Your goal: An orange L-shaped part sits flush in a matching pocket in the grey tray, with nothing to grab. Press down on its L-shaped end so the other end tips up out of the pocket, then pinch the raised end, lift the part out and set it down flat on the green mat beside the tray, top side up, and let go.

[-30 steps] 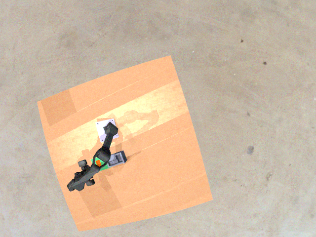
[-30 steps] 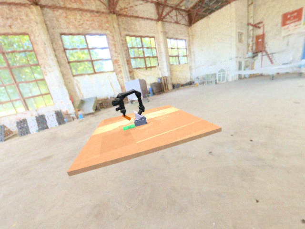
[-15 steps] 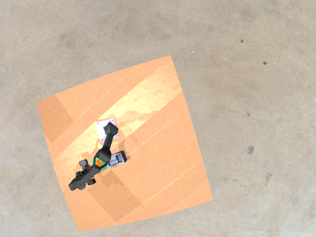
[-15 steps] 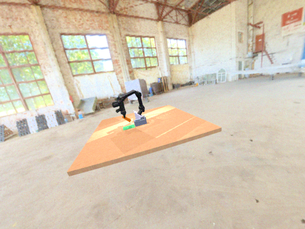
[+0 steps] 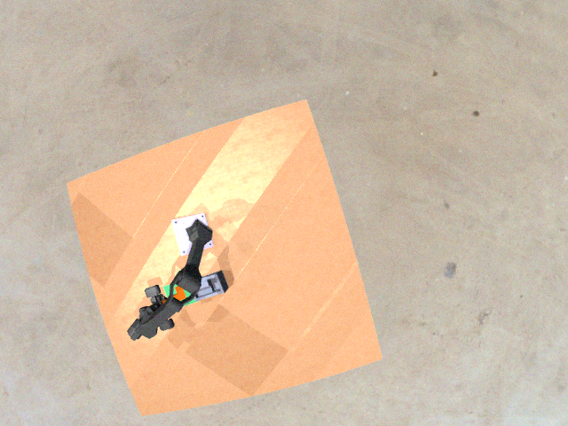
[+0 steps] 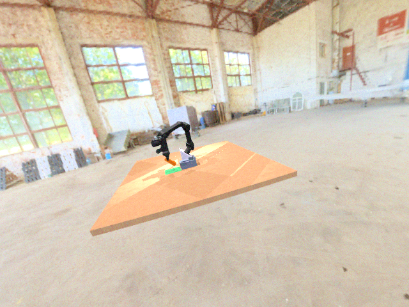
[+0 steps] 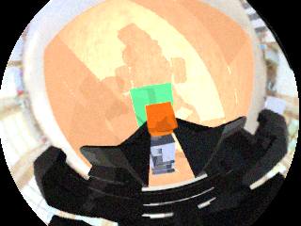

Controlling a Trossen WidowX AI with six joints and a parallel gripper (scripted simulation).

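Right now my gripper tip is 2 cm to the right of the green mat and 12 cm above it. The rest, counted from my gripper tip: orange L-shaped part (1 cm behind, 3 cm to the left, 3 cm below).
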